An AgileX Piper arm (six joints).
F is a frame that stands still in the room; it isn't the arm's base.
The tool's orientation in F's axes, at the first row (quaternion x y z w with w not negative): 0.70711 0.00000 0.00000 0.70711
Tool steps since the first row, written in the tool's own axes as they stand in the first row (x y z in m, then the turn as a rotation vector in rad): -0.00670 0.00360 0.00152 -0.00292 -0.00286 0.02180; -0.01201 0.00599 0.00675 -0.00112 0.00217 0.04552; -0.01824 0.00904 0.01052 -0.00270 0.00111 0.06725; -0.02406 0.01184 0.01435 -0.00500 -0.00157 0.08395; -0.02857 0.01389 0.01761 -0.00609 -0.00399 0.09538; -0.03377 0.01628 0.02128 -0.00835 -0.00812 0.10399; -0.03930 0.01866 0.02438 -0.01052 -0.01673 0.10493; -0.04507 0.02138 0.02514 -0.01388 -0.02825 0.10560
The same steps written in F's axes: -0.00670 -0.00152 0.00360 -0.00292 -0.02180 -0.00286; -0.01201 -0.00675 0.00599 -0.00112 -0.04552 0.00217; -0.01824 -0.01052 0.00904 -0.00270 -0.06725 0.00111; -0.02406 -0.01435 0.01184 -0.00500 -0.08395 -0.00157; -0.02857 -0.01761 0.01389 -0.00609 -0.09538 -0.00399; -0.03377 -0.02128 0.01628 -0.00835 -0.10399 -0.00812; -0.03930 -0.02438 0.01866 -0.01052 -0.10493 -0.01673; -0.04507 -0.02514 0.02138 -0.01388 -0.10560 -0.02825
